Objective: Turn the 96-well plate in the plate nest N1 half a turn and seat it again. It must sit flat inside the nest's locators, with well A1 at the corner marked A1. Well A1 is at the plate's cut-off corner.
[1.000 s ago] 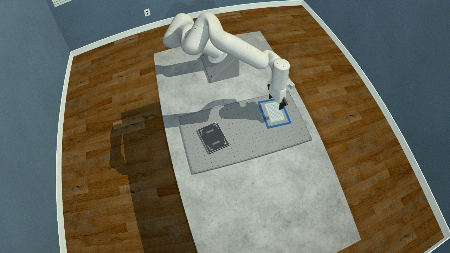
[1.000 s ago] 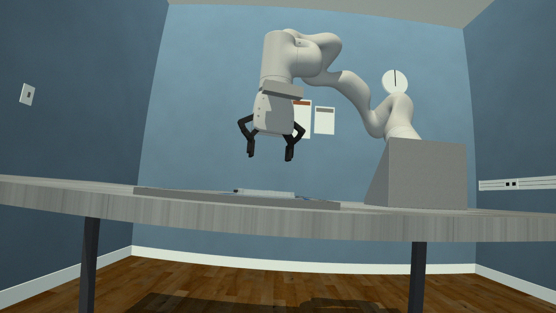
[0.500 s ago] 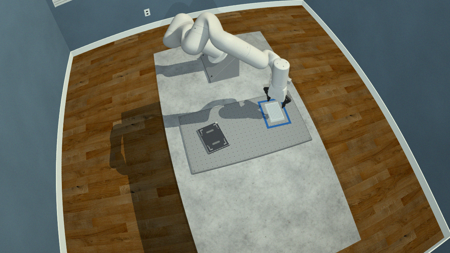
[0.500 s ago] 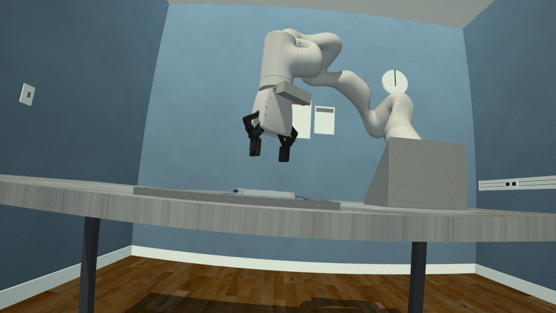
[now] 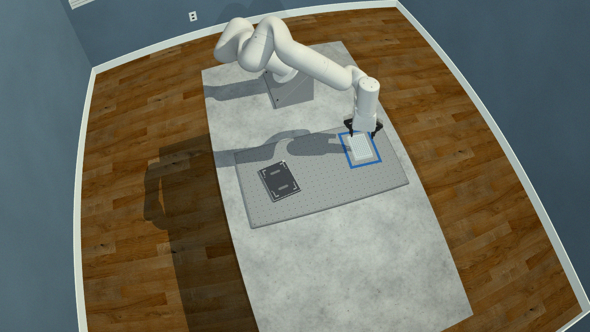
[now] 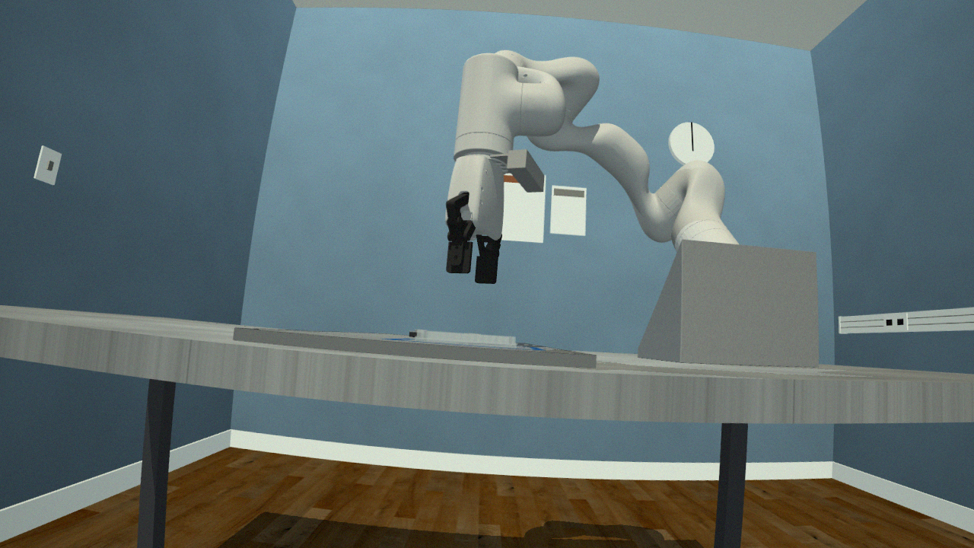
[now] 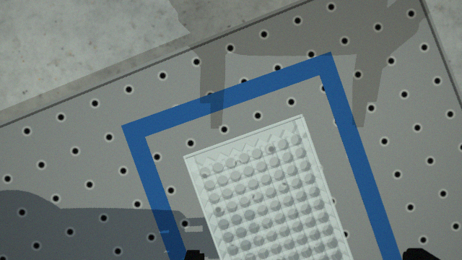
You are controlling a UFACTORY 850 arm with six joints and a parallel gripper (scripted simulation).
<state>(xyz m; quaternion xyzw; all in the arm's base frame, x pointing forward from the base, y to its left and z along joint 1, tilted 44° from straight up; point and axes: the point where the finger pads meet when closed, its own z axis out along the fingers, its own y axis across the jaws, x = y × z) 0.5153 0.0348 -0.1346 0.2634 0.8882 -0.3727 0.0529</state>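
My hand is 9 cm above the 96-well plate. The rest, counted from my hand: dark plate nest: 39 cm to the right, 9 cm below.
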